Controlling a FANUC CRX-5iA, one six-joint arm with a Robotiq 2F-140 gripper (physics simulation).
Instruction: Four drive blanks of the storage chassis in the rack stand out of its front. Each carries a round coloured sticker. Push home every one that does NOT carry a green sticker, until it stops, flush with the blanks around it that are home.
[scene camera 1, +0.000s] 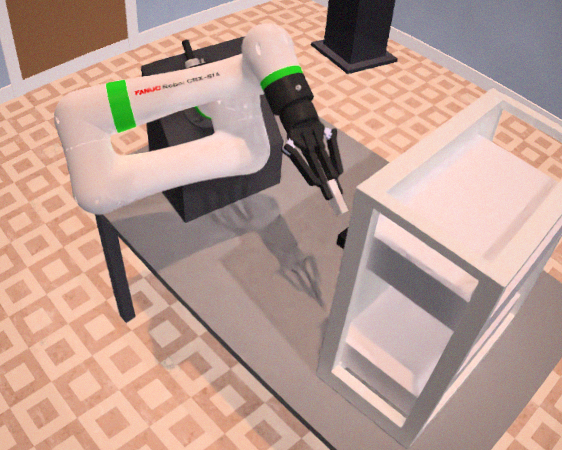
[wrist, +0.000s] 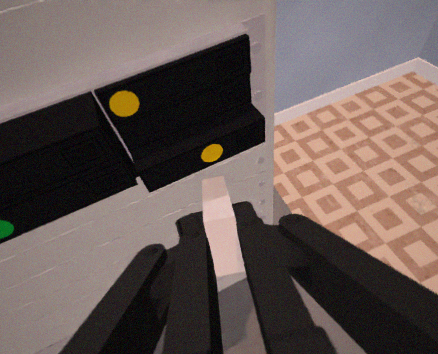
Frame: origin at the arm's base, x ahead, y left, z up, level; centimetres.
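Seen in the pictures: gripper, between the fingertips: (scene camera 1: 342, 213) (wrist: 216, 197).
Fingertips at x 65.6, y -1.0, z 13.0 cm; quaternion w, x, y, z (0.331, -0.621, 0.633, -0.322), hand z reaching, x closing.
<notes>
A point is followed by its place in that frame.
In the wrist view, a black drive blank (wrist: 175, 170) @(x 69.1, y 1.8, z 13.1 cm) with a yellow sticker (wrist: 212, 152) @(x 69.8, y -1.4, z 13.3 cm) stands out at the lower right of the chassis. Above it, a black blank (wrist: 200, 85) @(x 71.9, y -1.7, z 18.1 cm) with another yellow sticker (wrist: 124, 103) @(x 70.6, y 3.5, z 18.9 cm) sits farther back. At the lower left, a green sticker (wrist: 5, 229) @(x 65.0, y 12.1, z 15.7 cm) is cut by the view's edge; how far its blank stands out is unclear. A black chassis corner (scene camera 1: 343, 238) @(x 72.3, y -5.7, z 14.4 cm) shows beside the rack (scene camera 1: 348, 280) @(x 78.1, y -7.8, z 9.2 cm) (wrist: 269, 65) @(x 75.5, y -7.8, z 16.2 cm). My gripper (scene camera 1: 332, 189) (wrist: 216, 197) @(x 65.6, y -1.0, z 13.0 cm) is shut, a pale bar (scene camera 1: 339, 200) (wrist: 215, 200) projecting past its fingertips, apart from the lower right blank.
The rack's open frame stands on the grey table (scene camera 1: 200, 280) @(x 35.1, y -19.5, z -31.1 cm), right of the arm (scene camera 1: 175, 160) @(x 29.2, y -21.5, z 8.0 cm). The arm's dark pedestal (scene camera 1: 230, 197) @(x 12.5, y 2.0, z -28.3 cm) is behind. A black column (scene camera 1: 357, 35) stands on the floor at the back. A blue wall (wrist: 350, 45) shows beyond the rack.
</notes>
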